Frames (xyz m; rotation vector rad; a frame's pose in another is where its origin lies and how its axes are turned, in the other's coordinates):
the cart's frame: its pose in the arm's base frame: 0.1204 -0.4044 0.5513 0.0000 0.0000 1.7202
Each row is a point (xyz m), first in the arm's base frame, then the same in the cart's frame.
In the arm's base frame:
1: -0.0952 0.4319 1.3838
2: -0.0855 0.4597 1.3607
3: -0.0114 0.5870 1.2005
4: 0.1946 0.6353 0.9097
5: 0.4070 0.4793 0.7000
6: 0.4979 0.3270 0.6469
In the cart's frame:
1: 0.8591 0.0887 0.8325
2: 0.8851 0.0750 0.8094
3: 1.0000 -0.0172 0.6492
4: 1.0171 -0.2281 0.3584
5: 0.8312 -0.4149 0.1487
6: 0.6671 -0.4822 0.0956

